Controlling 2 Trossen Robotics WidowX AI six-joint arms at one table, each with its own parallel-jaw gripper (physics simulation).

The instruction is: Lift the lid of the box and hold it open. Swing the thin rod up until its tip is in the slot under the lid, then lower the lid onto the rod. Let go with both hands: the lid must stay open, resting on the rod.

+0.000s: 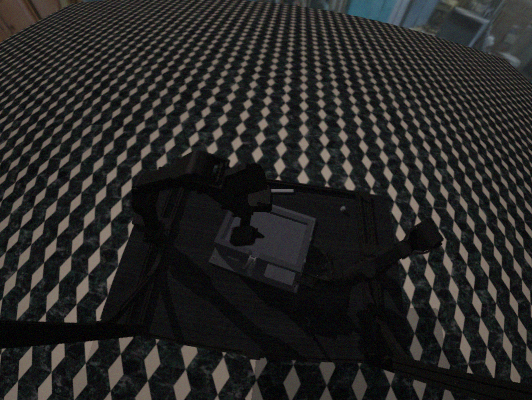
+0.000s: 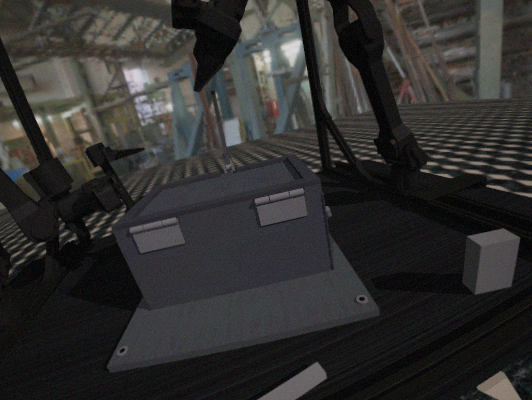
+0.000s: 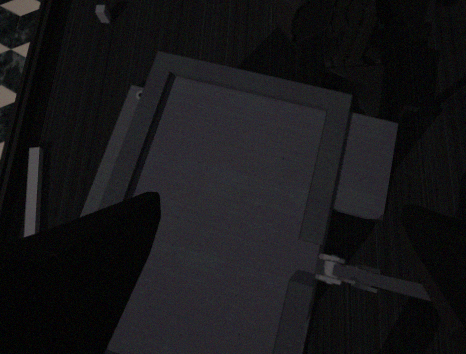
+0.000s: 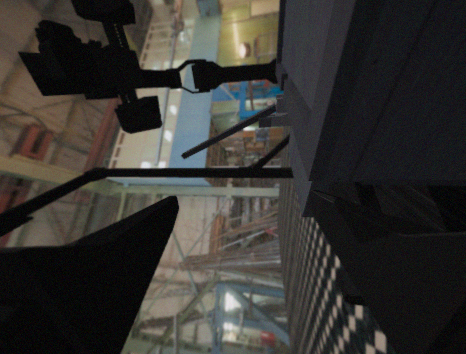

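Seen in the pictures: left gripper, fingertip midpoint: (image 1: 264,222) (image 2: 197,88) (image 3: 278,210) (image 4: 142,56); right gripper, fingertip midpoint: (image 1: 299,276) (image 2: 155,167) (image 3: 392,86) (image 4: 242,199); left arm's base, origin of the base link: (image 1: 158,238) (image 2: 406,187); right arm's base, origin of the base link: (image 2: 7,319).
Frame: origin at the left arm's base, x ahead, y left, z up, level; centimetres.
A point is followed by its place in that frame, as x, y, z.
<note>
The grey box (image 1: 288,238) @[52.8, 2.9, 14.4] (image 2: 225,246) @[46.8, 14.2, 7.9] (image 4: 337,88) @[58.5, -4.6, 15.0] stands on its base plate (image 2: 244,321) @[47.5, 21.0, -0.7], and its lid (image 3: 231,193) @[47.3, 2.5, 14.4] (image 2: 225,186) @[43.7, 4.9, 14.4] lies flat and closed. The thin rod (image 2: 218,127) @[40.7, -10.1, 23.8] (image 4: 224,133) @[40.7, -10.0, 23.4] (image 3: 365,279) @[40.7, -7.8, 19.1] is swung up from its pivot at the box's edge and stands free, steeply tilted. My left gripper (image 1: 244,236) (image 2: 202,75) @[43.6, 0.1, 31.6] is open and empty and hangs above the lid, near the rod's tip. My right gripper (image 1: 425,236) (image 2: 114,152) is open and empty. It is low beside the box and apart from it.
The box sits on a dark mat (image 1: 225,309) @[33.2, -22.9, -1.9] on the checkered table (image 1: 304,79). A flat tab (image 3: 365,168) @[50.4, -10.0, 14.5] (image 1: 280,274) @[51.0, -10.1, 14.5] sticks out from the lid's front edge. A small white strip (image 2: 296,382) @[44.1, 31.9, -0.9] (image 1: 282,190) @[50.4, 32.9, -0.9] lies on the mat behind the hinges (image 2: 280,208) @[37.7, 16.4, 12.1].
</note>
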